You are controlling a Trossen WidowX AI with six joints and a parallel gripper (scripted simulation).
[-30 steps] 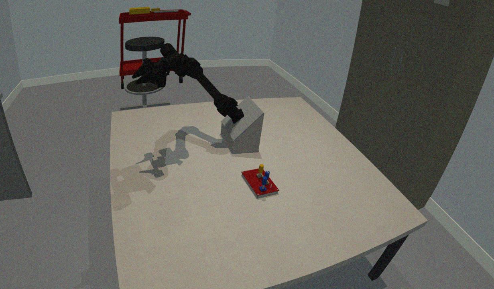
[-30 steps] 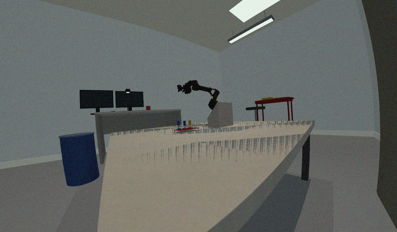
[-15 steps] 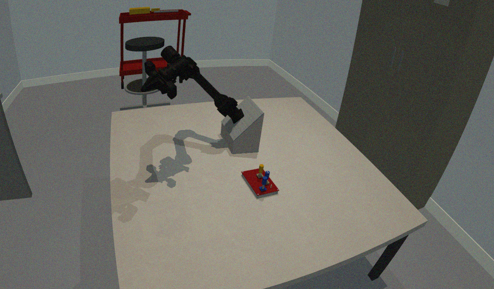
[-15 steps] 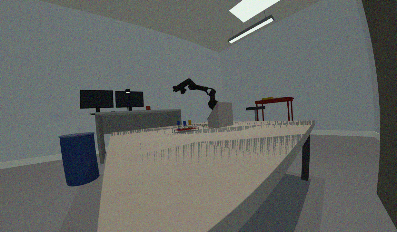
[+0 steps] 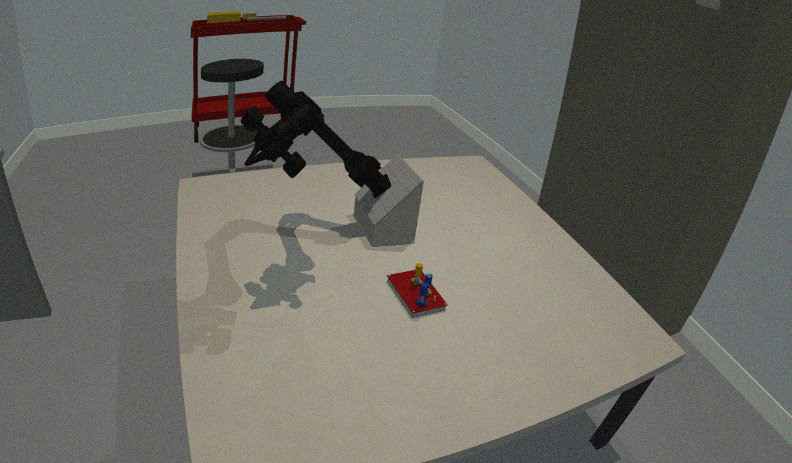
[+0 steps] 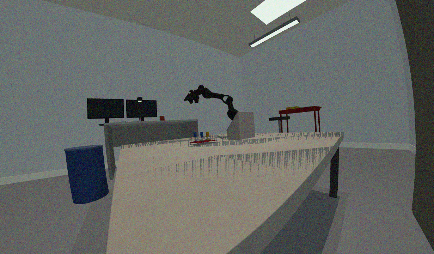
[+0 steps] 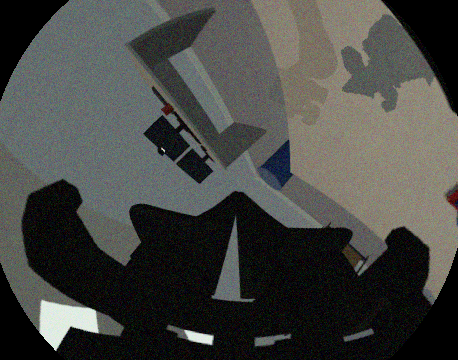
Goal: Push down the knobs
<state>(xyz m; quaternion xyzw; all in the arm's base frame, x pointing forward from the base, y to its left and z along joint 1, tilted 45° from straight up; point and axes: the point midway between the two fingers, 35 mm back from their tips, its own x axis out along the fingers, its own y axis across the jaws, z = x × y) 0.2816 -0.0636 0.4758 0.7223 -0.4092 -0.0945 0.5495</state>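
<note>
The yellow knob is 43 cm to the left of my gripper tip and 32 cm below it. From my gripper tip the other things lie so: blue knob: 44 cm to the left, 31 cm below, 4 cm ahead.
</note>
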